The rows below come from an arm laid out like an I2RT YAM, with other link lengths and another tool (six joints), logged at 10 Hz.
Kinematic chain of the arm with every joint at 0, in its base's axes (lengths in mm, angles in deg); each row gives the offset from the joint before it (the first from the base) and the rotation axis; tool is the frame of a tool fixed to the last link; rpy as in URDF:
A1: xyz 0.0 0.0 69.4 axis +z
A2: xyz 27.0 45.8 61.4 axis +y
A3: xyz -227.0 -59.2 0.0 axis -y
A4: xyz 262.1 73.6 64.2 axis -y
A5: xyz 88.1 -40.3 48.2 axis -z
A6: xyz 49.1 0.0 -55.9 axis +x
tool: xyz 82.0 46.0 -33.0 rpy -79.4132 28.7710 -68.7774
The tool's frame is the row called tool.
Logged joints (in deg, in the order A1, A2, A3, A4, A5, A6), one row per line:
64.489, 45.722, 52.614, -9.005, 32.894, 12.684
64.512, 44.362, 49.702, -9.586, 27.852, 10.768
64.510, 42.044, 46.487, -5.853, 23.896, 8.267
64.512, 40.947, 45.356, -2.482, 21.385, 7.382
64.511, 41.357, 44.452, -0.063, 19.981, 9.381
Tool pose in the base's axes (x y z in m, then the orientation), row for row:
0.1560, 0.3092, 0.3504, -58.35, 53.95, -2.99
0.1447, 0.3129, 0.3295, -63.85, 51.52, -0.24
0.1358, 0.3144, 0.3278, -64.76, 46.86, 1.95
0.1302, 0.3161, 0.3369, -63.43, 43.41, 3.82
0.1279, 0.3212, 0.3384, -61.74, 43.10, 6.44
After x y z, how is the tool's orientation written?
As a rotation vector, in degrees.
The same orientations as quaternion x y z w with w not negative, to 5 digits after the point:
-0.46930, 0.43391, -0.02405, 0.76870
-0.51080, 0.41216, -0.00192, 0.75446
-0.52038, 0.37654, 0.01567, 0.76627
-0.51285, 0.35098, 0.03089, 0.78284
-0.50057, 0.34944, 0.05221, 0.79031

